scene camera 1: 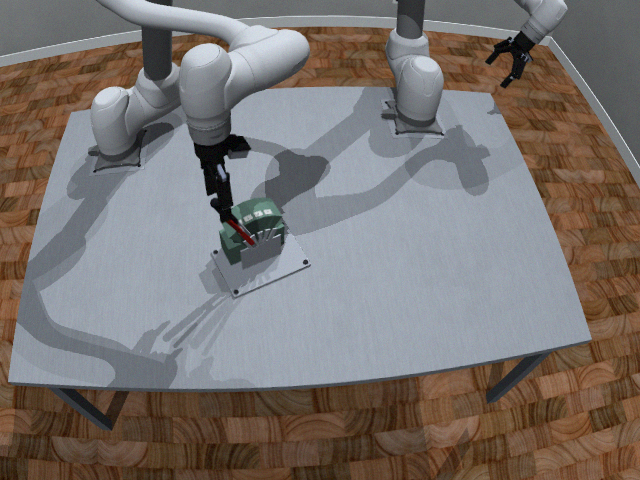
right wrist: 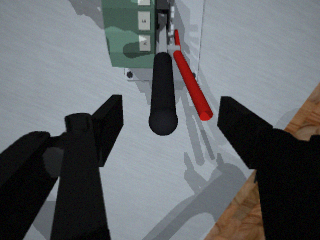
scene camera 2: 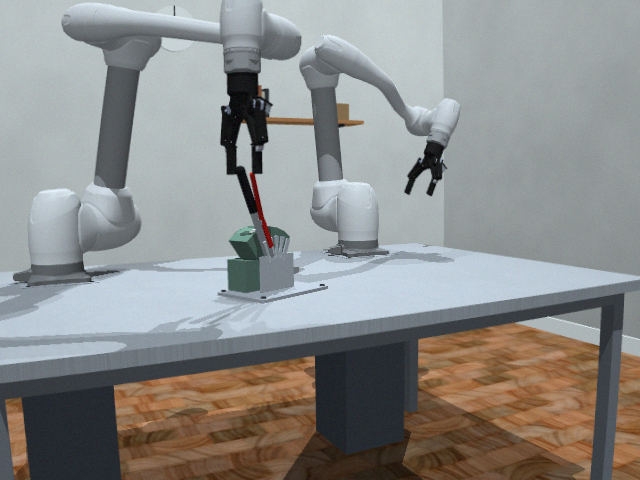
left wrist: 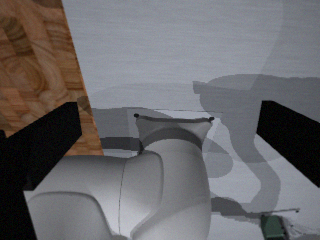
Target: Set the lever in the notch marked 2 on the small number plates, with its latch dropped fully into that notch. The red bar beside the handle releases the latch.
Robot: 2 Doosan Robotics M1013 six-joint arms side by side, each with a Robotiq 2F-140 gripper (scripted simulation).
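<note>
You'd find my left gripper in scene camera 2 and in the left wrist view, and my right gripper in scene camera 1 as well as the right wrist view. There's a red bar in the pictures too.
</note>
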